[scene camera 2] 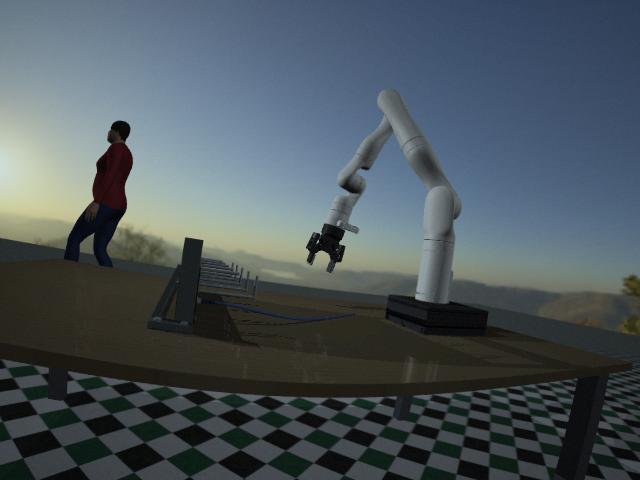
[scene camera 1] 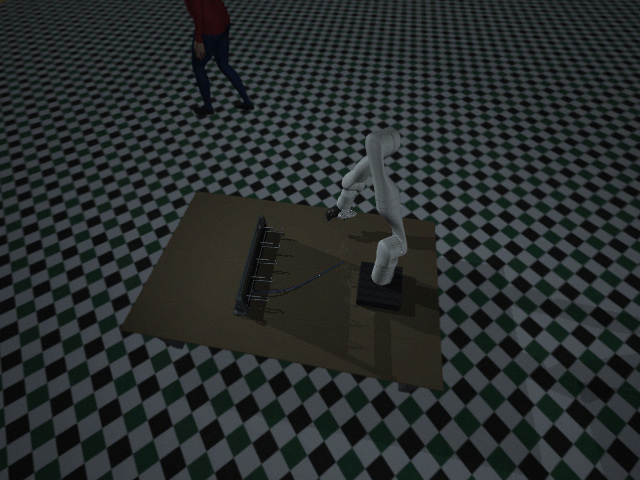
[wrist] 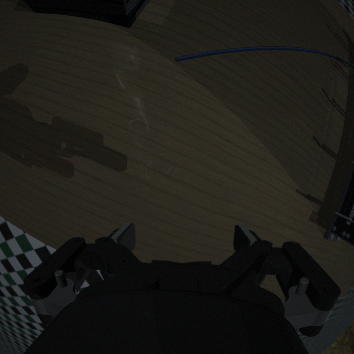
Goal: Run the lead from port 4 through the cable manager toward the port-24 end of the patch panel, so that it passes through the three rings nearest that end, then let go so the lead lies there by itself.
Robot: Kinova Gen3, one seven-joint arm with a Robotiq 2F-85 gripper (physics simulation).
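Note:
The blue lead runs from the near end of the patch panel out over the table toward the robot base, with its free end apart from the gripper. The rings of the cable manager stick out from the panel's front in a row. In the wrist view a corner of the panel shows at the right edge. My gripper is open and empty, high above the table near the panel's far end, on its ring side.
The robot base stands on the table, beyond the lead's free end. A person in a red top is on the floor behind the table.

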